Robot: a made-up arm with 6 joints.
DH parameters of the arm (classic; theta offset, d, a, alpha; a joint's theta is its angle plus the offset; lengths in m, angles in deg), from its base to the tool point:
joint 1: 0 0.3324 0 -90
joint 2: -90 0 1.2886 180
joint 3: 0 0 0 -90
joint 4: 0 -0.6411 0 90
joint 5: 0 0.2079 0 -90
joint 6: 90 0 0 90
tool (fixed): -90 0 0 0
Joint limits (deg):
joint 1: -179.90..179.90
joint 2: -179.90..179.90
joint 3: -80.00..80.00
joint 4: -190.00..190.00
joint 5: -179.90..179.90
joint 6: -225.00..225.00
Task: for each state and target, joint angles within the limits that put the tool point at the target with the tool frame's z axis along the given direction. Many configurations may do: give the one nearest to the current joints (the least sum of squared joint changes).
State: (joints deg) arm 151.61 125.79 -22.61 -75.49 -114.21 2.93
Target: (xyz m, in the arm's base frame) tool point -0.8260 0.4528 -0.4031 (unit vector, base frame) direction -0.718 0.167 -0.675
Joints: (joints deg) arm 149.92 96.81 -5.42 -96.13 -120.70 53.57
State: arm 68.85 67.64 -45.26 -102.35 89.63 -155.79
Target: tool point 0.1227 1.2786 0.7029 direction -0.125 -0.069 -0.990
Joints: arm 82.51 44.28 6.67 -102.50 97.29 -122.77
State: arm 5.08 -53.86 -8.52 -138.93 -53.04 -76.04
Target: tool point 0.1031 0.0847 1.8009 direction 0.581 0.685 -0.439
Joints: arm -27.26 -24.73 16.68 -126.11 -17.68 -117.10
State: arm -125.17 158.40 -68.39 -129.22 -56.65 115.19
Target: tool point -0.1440 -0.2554 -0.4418 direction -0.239 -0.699 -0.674
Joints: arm -129.66 132.23 -38.20 -104.53 -51.70 136.47
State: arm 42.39 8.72 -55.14 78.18 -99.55 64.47
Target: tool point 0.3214 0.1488 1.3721 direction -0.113 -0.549 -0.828
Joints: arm 13.34 -12.88 -48.69 109.87 -124.72 69.15
